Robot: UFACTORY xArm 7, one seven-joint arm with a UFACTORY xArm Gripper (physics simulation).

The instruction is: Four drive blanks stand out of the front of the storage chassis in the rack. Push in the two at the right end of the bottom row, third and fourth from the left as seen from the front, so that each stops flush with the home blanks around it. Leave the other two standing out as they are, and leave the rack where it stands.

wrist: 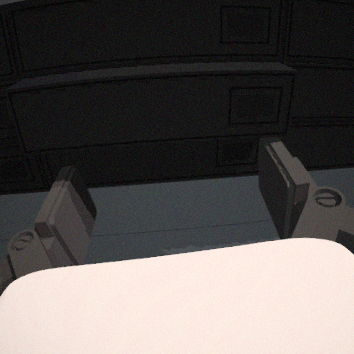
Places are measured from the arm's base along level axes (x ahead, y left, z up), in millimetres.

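Pixels of known places: gripper, fingertip midpoint: (170, 174).
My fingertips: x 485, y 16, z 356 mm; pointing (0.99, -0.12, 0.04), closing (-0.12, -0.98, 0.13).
Ahead of a thing's pixels: the offset from my fingertips to its middle. "pt": to the spot under its first point.
A dark drive blank @(45 mm ahead, 3 mm left, 37 mm up) (150, 112) stands out of the chassis front across the upper middle of the wrist view, its lighter top edge showing and a square panel at its right end. Its place in the row cannot be told from this view. The flush blanks above it @(pt 3 mm ahead, 17 mm left, 63 mm up) (120, 37) and below it (130, 162) sit further back; the lower one is partly covered by it. My gripper (170, 174) is open and empty, one finger at the left and one at the right, its fingertips low in front of the chassis, near the standing blank's lower edge. The other standing blanks cannot be told apart.
More dark blanks of the chassis show at the right (322, 95) and the left edge @(pt 6 mm ahead, 75 mm left, 8 mm up) (15, 170). A blue-grey surface (175, 207) lies below the chassis front, between the fingers. A pale rounded block (175, 305) fills the bottom and hides what is behind it.
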